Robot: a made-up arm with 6 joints. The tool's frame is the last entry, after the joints.
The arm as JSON. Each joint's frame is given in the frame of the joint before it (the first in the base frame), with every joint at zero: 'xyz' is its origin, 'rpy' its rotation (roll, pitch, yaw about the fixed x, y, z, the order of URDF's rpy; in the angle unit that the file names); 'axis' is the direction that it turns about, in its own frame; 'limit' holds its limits. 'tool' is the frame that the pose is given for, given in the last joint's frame.
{
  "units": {
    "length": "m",
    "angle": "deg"
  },
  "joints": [
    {
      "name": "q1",
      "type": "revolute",
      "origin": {
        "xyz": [
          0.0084,
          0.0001,
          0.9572
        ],
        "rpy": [
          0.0,
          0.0,
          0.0
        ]
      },
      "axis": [
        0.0,
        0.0,
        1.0
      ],
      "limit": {
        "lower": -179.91,
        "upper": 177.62
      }
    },
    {
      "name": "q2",
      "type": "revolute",
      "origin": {
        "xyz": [
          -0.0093,
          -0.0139,
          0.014
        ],
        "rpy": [
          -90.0,
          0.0,
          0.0
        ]
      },
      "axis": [
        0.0,
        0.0,
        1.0
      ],
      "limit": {
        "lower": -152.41,
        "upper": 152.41
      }
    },
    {
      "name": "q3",
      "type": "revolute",
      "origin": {
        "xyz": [
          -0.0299,
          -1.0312,
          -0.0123
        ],
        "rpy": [
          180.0,
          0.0,
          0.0
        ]
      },
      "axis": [
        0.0,
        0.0,
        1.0
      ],
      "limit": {
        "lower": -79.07,
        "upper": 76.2
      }
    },
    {
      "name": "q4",
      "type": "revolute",
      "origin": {
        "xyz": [
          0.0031,
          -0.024,
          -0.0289
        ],
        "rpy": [
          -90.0,
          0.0,
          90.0
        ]
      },
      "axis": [
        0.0,
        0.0,
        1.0
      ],
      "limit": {
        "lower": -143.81,
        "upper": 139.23
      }
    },
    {
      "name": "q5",
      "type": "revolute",
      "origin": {
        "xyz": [
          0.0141,
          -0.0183,
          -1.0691
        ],
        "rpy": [
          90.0,
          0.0,
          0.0
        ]
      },
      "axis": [
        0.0,
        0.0,
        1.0
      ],
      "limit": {
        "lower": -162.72,
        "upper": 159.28
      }
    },
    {
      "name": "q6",
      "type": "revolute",
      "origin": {
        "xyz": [
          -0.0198,
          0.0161,
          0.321
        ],
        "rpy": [
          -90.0,
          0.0,
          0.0
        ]
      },
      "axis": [
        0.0,
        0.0,
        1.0
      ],
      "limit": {
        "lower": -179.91,
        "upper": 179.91
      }
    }
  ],
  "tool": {
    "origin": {
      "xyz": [
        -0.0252,
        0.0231,
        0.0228
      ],
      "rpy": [
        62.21,
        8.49,
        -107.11
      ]
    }
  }
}
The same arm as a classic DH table. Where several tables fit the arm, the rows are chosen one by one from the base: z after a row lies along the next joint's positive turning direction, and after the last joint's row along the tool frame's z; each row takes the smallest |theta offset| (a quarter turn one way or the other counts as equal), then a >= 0, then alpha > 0; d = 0 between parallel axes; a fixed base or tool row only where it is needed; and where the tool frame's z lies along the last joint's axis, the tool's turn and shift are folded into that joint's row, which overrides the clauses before.
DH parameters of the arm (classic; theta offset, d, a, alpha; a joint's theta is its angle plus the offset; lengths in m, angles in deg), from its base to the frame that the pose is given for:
base (fixed): 0.68 0 0.0084 0
q1: -0.68 0.9712 -0.0093 -90
q2: 88.34 0 -1.0316 180
q3: -1.66 -0.0027 0.024 90
q4: 0 -1.0722 -0.0141 -90
q5: 0 0.3393 0.0198 90
q6: 77.34 0.0235 -0.017 62.54
tool (fixed): -9.58 0.0334 0 0
Joint limits (deg, base to tool): -179.91..177.62 -152.41..152.41 -79.07..76.2 -143.81..139.23 -162.72..159.28 -179.91..179.91

